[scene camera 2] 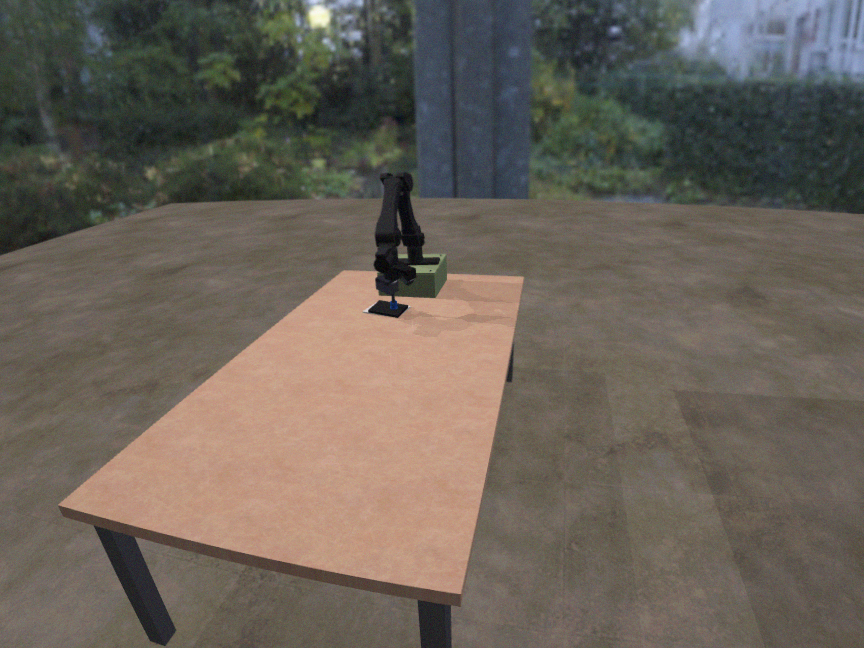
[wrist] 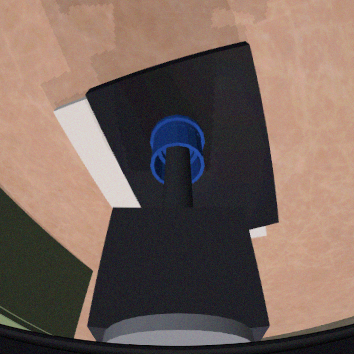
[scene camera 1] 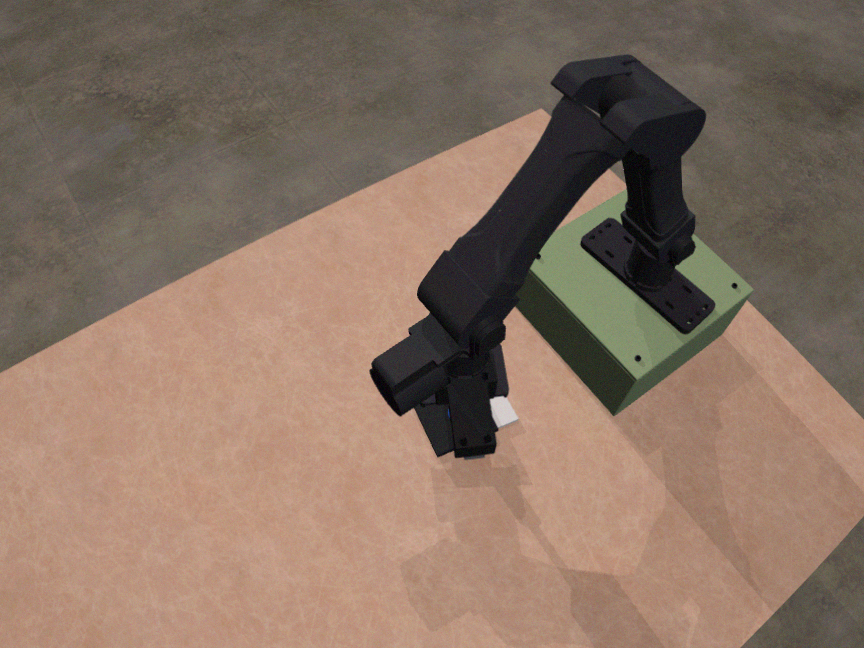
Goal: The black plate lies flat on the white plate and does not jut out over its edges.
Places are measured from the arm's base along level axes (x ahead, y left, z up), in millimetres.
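Pixels of known places: hand, its tool point: (scene camera 2: 394, 310) (wrist: 177, 130); arm's base, origin of its link: (scene camera 2: 415, 262) (scene camera 1: 646, 275).
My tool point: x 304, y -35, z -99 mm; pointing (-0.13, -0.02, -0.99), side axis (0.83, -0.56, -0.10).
Observation:
For each thing: its middle in the pictures, then the offset to it from my tool point. Level surfaces: height alone.
- black plate, middle of its body: (wrist: 197, 163) (scene camera 1: 447, 402) (scene camera 2: 388, 308) dy -22, dx +0, dz +6 mm
- white plate, middle of its body: (wrist: 173, 178) (scene camera 1: 456, 388) dy -35, dx -28, dz -8 mm
- brown table, height of its surface: dz -11 mm
The black plate (wrist: 228, 123) (scene camera 2: 387, 309) (scene camera 1: 432, 427) is a thin dark square under my suction cup (wrist: 177, 149) (scene camera 2: 394, 304). The blue cup sits on the plate's middle, and the gripper is shut on the black plate. The white plate (wrist: 95, 154) (scene camera 1: 503, 412) lies on the table beneath it and is mostly covered. In the wrist view a white strip shows along the black plate's left side, and a small white corner shows at the lower right. I cannot tell whether the black plate rests on the white plate or hangs just above it.
The arm's green base block (scene camera 1: 584, 309) (scene camera 2: 430, 283) (wrist: 35, 263) stands close behind the plates, near the far end of the brown table (scene camera 1: 269, 386) (scene camera 2: 365, 418). The table's left edge is a short way off.

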